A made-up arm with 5 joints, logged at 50 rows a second.
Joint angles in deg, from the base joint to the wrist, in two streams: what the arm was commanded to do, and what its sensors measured. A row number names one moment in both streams.
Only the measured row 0 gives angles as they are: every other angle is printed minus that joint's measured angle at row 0.
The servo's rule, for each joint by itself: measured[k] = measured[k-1] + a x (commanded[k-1-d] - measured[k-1]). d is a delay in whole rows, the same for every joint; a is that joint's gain. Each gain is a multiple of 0.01, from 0.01 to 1. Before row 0 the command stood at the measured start. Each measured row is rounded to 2 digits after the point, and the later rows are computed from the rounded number. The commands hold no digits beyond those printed.
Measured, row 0: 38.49, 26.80, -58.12, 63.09, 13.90
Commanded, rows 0 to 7: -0.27, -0.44, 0.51, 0.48, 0.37; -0.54, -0.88, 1.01, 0.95, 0.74; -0.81, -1.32, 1.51, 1.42, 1.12; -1.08, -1.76, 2.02, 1.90, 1.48; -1.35, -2.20, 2.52, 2.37, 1.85; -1.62, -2.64, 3.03, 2.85, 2.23; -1.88, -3.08, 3.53, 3.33, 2.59; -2.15, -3.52, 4.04, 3.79, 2.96
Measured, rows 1 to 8: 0.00, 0.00, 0.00, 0.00, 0.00; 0.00, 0.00, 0.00, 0.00, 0.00; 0.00, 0.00, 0.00, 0.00, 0.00; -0.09, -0.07, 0.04, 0.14, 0.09; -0.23, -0.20, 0.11, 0.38, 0.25; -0.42, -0.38, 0.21, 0.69, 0.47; -0.63, -0.60, 0.34, 1.05, 0.72; -0.86, -0.86, 0.49, 1.45, 1.00
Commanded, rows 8 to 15: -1.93, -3.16, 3.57, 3.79, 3.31; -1.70, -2.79, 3.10, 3.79, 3.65; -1.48, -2.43, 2.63, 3.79, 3.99; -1.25, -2.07, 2.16, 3.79, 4.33; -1.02, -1.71, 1.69, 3.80, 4.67; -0.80, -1.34, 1.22, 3.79, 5.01; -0.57, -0.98, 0.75, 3.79, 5.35; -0.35, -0.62, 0.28, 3.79, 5.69
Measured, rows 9 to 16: -1.10, -1.14, 0.67, 1.87, 1.31; -1.35, -1.45, 0.87, 2.31, 1.63; -1.61, -1.78, 1.09, 2.75, 1.96; -1.71, -2.00, 1.26, 3.06, 2.30; -1.71, -2.13, 1.39, 3.28, 2.64; -1.64, -2.18, 1.48, 3.43, 2.98; -1.52, -2.16, 1.53, 3.54, 3.32; -1.36, -2.09, 1.54, 3.62, 3.66
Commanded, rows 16 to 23: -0.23, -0.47, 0.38, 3.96, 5.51; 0.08, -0.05, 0.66, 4.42, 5.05; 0.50, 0.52, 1.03, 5.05, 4.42; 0.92, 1.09, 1.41, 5.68, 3.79; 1.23, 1.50, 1.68, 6.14, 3.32; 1.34, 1.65, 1.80, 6.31, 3.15; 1.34, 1.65, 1.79, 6.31, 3.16; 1.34, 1.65, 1.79, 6.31, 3.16
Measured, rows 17 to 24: -1.18, -1.97, 1.52, 3.67, 4.00; -0.98, -1.81, 1.47, 3.71, 4.34; -0.78, -1.62, 1.39, 3.73, 4.68; -0.60, -1.44, 1.32, 3.80, 4.89; -0.38, -1.22, 1.27, 3.99, 4.93; -0.10, -0.94, 1.25, 4.31, 4.80; 0.23, -0.62, 1.26, 4.72, 4.55; 0.55, -0.28, 1.29, 5.15, 4.24
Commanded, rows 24 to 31: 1.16, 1.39, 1.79, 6.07, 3.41; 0.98, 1.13, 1.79, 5.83, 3.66; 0.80, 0.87, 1.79, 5.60, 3.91; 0.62, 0.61, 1.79, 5.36, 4.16; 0.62, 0.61, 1.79, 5.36, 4.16; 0.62, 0.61, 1.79, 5.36, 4.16; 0.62, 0.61, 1.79, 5.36, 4.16; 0.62, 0.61, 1.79, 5.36, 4.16
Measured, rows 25 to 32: 0.80, 0.03, 1.33, 5.50, 3.97; 0.97, 0.29, 1.36, 5.74, 3.77; 1.09, 0.51, 1.39, 5.91, 3.62; 1.11, 0.65, 1.42, 5.96, 3.57; 1.07, 0.73, 1.45, 5.92, 3.59; 0.98, 0.75, 1.47, 5.82, 3.67; 0.86, 0.73, 1.49, 5.68, 3.79; 0.78, 0.71, 1.51, 5.58, 3.88
